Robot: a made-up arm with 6 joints. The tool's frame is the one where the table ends. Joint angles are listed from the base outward.
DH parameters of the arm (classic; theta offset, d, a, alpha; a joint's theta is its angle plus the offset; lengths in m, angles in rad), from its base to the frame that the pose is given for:
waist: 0 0.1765 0 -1.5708
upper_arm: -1.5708 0 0.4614 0
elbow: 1.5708 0.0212 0 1.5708
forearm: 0 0.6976 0 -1.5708
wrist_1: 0 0 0 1.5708
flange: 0 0.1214 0 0
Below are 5 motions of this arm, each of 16 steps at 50 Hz.
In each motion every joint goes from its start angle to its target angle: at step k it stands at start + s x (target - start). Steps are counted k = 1, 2, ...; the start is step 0. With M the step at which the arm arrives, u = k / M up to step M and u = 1 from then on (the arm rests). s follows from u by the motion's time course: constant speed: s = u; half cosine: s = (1 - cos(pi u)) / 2; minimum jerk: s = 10 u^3 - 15 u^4 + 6 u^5.
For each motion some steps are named. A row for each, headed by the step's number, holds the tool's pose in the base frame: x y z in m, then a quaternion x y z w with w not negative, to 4 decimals.
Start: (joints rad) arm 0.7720 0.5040 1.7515 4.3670 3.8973 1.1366
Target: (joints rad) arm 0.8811 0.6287 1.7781 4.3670 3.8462 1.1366
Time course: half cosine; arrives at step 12
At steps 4, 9, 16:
4: 0.3987 0.5512 0.1503 0.5811 -0.0683 -0.7977 0.1460
9: 0.3557 0.5652 0.0958 0.5450 -0.0614 -0.8117 0.2010
16: 0.3448 0.5676 0.0829 0.5360 -0.0601 -0.8144 0.2142

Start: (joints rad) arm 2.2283 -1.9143 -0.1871 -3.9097 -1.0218 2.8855
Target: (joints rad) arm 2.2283 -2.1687 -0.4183 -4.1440 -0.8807 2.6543
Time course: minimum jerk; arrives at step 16
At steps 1, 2, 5, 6, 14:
1: 0.7296 -0.8618 -0.3008 0.5724 0.2010 0.6609 0.4417
2: 0.7280 -0.8596 -0.3073 0.5756 0.2024 0.6585 0.4406
5: 0.7078 -0.8305 -0.3838 0.6112 0.2192 0.6302 0.4258
6: 0.6943 -0.8116 -0.4269 0.6306 0.2297 0.6136 0.4159
14: 0.5580 -0.6284 -0.7100 0.7441 0.3214 0.4938 0.3148

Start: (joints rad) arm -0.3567 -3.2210 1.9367 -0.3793 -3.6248 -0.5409
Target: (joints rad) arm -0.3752 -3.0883 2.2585 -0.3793 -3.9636 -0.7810
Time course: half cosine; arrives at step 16
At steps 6, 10, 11, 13, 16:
6: -0.4683 0.1736 0.0193 0.0997 0.6541 -0.3055 0.6848
10: -0.4355 0.1597 0.1189 0.0748 0.6749 -0.3557 0.6422
11: -0.4258 0.1557 0.1401 0.0683 0.6793 -0.3666 0.6320
13: -0.4088 0.1486 0.1727 0.0575 0.6861 -0.3837 0.6154
16: -0.3974 0.1439 0.1918 0.0505 0.6901 -0.3939 0.6051

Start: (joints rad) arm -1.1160 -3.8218 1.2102 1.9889 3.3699 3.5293
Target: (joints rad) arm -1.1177 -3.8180 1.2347 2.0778 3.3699 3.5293
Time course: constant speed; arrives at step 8
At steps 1, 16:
1: -0.0098 0.0113 -0.6754 0.2341 -0.0438 0.1724 0.9558
16: -0.0154 0.0252 -0.6676 0.2386 -0.0296 0.1341 0.9614

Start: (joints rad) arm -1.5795 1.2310 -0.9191 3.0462 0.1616 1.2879
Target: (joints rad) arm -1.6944 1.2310 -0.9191 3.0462 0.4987 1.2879
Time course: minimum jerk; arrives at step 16
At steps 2, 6, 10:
2: 0.0161 -0.6669 1.1143 0.0210 -0.0701 0.9788 0.1915
6: -0.0024 -0.6566 1.1154 0.0167 -0.0269 0.9781 0.2058
10: -0.0329 -0.6376 1.1150 0.0122 0.0483 0.9720 0.2298

